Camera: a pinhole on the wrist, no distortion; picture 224 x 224 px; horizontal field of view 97.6 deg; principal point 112.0 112.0 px. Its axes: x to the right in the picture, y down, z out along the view. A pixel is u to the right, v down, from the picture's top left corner.
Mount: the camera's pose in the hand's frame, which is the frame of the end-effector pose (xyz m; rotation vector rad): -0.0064 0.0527 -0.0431 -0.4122 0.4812 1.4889
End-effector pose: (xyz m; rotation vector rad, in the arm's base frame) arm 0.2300 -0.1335 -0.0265 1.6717 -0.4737 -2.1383
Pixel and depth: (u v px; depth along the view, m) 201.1 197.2 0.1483
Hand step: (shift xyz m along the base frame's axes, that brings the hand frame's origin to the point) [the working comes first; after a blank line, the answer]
In the camera's frame: 0.1348 0.1289 0.1483

0.0381 -0.1572 0.2302
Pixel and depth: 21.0 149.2 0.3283
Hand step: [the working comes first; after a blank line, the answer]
In the camera's frame: -0.3047 0.1246 0.3283

-0.3662 0.0880 0.1855
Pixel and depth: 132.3 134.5 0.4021
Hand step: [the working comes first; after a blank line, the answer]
In the camera's frame: 0.0833 0.0923 0.4021

-0.1971 -0.2547 0.2903
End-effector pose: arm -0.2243 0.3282 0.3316 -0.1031 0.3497 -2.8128
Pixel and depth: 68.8 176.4 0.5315
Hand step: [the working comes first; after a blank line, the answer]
In the camera's frame: -0.2342 0.3491 0.5315

0.4205 -0.1687 0.4729
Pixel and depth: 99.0 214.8 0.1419
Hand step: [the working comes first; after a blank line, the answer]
In the camera's frame: -0.0188 0.1488 0.1419

0.1854 -0.0866 0.0530
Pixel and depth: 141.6 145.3 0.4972
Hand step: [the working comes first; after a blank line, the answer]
In the camera's frame: 0.1501 0.1689 0.4972

0.3029 -0.4439 0.1700
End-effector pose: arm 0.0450 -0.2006 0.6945 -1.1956 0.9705 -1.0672
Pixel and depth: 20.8 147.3 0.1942
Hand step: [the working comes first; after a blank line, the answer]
In the camera's frame: -0.1806 0.0699 0.1942

0.1977 0.1183 0.0195
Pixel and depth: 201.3 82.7 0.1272
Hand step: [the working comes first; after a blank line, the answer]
In the camera's frame: 0.1159 -0.0380 0.1272

0.0338 -0.0286 -0.2163
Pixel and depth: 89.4 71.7 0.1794
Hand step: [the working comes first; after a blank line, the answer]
In the camera's frame: -0.0414 -0.0737 0.1794

0.1535 -0.0391 -0.0968
